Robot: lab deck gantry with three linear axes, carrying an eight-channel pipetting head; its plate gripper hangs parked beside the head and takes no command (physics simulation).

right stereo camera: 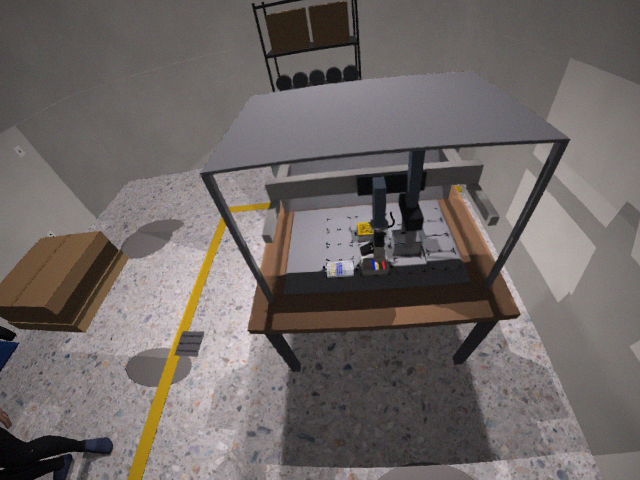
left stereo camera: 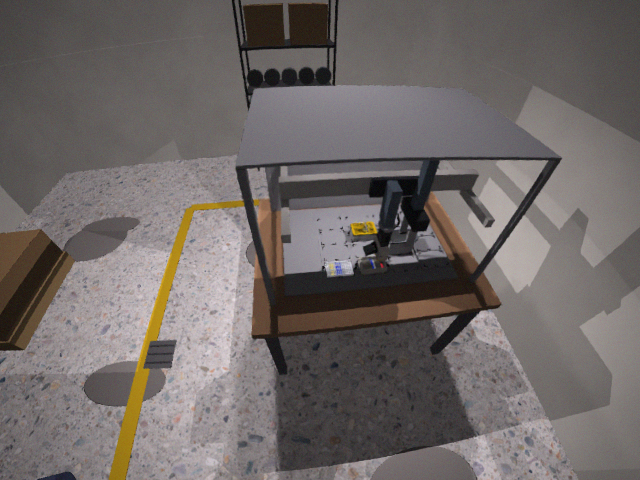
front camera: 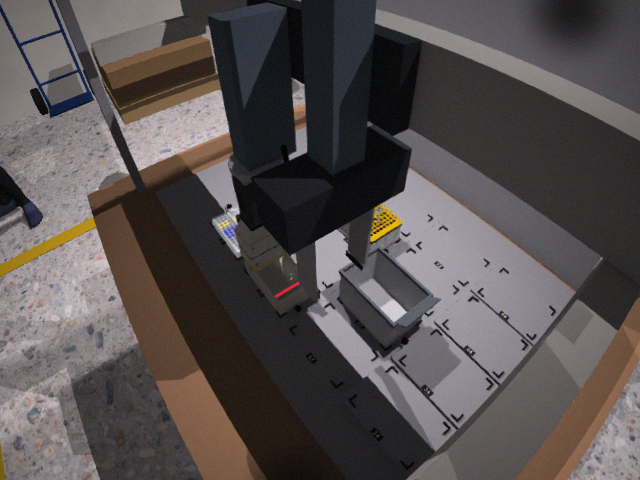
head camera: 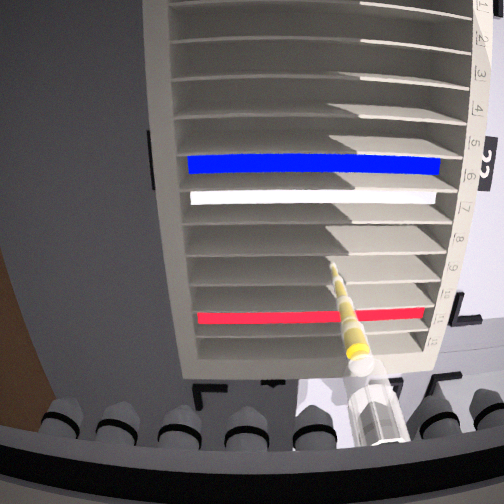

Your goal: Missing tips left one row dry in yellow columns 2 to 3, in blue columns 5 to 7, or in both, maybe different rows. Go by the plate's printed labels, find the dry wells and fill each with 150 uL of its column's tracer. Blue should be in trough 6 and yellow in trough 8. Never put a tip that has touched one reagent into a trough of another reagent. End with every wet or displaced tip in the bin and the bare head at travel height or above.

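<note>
The pipetting head carries one clear tip point(head camera: 348, 315) with yellow liquid inside. Its end shows over about slot 9 of the trough block point(head camera: 165, 200) point(front camera: 279, 298); its height is unclear. The other visible nozzles point(head camera: 246, 430) are bare. Blue point(head camera: 314, 164) lies in slot 6, white point(head camera: 314, 197) in slot 7, red point(head camera: 270, 317) in slot 11; slot 8 shows no colour in the head view. The plate point(front camera: 225, 227) point(left stereo camera: 339, 268) point(right stereo camera: 339, 268) has yellow and blue wells, too small to read. My parked gripper point(front camera: 333, 276) is open, its fingers apart and empty, beside the grey bin point(front camera: 361, 304).
A yellow tip rack point(front camera: 385, 224) point(left stereo camera: 363, 228) point(right stereo camera: 364, 228) stands behind the trough block. A small dark block point(left stereo camera: 370, 248) point(right stereo camera: 367, 248) shows between them. Dark posts hold a grey roof point(left stereo camera: 382, 124) point(right stereo camera: 387, 113) over the wooden table point(left stereo camera: 372, 315) point(right stereo camera: 382, 317).
</note>
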